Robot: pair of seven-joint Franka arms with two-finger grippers.
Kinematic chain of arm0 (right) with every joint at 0, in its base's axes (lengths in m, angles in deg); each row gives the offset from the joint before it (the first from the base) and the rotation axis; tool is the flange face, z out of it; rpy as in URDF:
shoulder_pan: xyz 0 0 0.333 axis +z
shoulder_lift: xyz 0 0 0 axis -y
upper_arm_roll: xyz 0 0 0.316 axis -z
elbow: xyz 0.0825 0 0 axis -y
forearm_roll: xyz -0.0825 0 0.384 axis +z
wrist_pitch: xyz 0 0 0 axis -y
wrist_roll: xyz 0.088 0 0 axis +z
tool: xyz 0 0 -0.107 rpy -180 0 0
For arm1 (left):
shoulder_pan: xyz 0 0 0.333 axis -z
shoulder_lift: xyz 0 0 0 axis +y
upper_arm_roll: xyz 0 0 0.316 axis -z
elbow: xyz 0.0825 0 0 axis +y
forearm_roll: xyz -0.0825 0 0.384 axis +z
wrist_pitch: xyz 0 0 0 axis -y
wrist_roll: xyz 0.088 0 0 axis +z
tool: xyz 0 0 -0.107 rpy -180 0 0
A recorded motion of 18 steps. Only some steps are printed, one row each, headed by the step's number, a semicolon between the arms.
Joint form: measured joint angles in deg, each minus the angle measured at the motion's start. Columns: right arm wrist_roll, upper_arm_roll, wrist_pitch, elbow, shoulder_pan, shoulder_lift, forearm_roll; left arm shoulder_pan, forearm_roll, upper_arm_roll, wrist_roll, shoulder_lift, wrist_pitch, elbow.
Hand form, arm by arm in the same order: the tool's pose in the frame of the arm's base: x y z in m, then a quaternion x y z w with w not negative. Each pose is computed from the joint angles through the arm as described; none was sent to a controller.
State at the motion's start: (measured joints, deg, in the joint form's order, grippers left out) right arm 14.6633 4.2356 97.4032 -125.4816 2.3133 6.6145 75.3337; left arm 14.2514 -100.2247 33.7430 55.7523 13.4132 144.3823 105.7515
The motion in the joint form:
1: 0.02 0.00 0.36 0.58 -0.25 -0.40 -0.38; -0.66 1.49 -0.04 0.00 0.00 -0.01 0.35
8: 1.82 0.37 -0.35 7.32 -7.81 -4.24 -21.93; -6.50 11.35 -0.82 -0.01 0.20 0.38 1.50
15: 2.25 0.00 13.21 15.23 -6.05 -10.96 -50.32; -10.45 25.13 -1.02 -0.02 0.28 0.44 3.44
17: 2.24 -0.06 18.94 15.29 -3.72 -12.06 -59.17; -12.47 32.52 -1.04 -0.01 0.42 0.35 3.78
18: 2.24 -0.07 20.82 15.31 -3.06 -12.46 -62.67; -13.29 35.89 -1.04 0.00 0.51 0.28 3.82
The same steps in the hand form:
1: 0.5048 0.0709 0.4745 -0.79414 0.10372 0.05839 0.59597; 0.4608 -0.4500 0.4570 0.55245 0.55115 -0.40278 0.47833
8: 0.5221 -0.0156 0.4647 -0.88641 0.07756 0.04234 0.45438; 0.5077 -0.3928 0.4454 0.58910 0.56192 -0.33181 0.47656
15: 0.5714 -0.0497 0.4500 -0.97976 0.00686 -0.00966 0.19981; 0.5295 -0.3538 0.4299 0.66050 0.54649 -0.25881 0.44509
17: 0.5831 -0.0401 0.4441 -0.99172 -0.03659 -0.03027 0.11935; 0.5411 -0.3352 0.4267 0.69608 0.53269 -0.22084 0.42772
18: 0.5870 -0.0378 0.4423 -0.99386 -0.05410 -0.03696 0.08911; 0.5459 -0.3278 0.4259 0.71200 0.52503 -0.20402 0.41925

